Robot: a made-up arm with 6 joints.
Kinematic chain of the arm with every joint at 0, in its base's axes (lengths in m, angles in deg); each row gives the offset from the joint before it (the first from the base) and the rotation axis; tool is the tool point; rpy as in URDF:
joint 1: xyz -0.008 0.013 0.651 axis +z
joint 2: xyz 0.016 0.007 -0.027 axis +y
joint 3: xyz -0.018 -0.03 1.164 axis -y
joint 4: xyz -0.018 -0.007 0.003 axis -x
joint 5: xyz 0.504 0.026 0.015 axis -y
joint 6: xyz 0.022 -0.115 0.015 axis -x
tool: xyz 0.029 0.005 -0.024 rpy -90 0 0
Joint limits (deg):
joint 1: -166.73..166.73
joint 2: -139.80..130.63
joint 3: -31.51..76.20
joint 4: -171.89..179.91
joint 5: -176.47..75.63
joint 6: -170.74..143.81
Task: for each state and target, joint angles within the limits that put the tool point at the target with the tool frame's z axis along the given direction. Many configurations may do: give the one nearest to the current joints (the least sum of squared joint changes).
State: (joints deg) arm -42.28 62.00 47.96 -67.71 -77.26 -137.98
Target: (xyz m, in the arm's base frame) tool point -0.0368 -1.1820 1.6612 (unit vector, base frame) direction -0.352 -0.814 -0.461
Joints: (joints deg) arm -90.02 34.72 50.78 -69.87 -81.29 -138.49
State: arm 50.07 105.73 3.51 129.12 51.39 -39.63
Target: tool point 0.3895 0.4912 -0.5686 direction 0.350 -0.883 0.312
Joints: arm 44.98 130.63 6.82 156.20 28.07 -6.06
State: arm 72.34 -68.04 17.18 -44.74 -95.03 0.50
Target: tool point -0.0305 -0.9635 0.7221 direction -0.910 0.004 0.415
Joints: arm 83.32 -106.92 -25.54 -17.57 -106.57 -24.34
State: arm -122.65 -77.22 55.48 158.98 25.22 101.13
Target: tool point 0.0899 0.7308 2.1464 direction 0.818 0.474 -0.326
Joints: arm -91.64 -30.53 76.10 179.91 -16.65 143.61
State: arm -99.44 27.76 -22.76 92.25 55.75 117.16
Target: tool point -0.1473 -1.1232 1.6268 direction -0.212 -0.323 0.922
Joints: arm -100.67 31.97 24.63 115.05 23.56 143.81
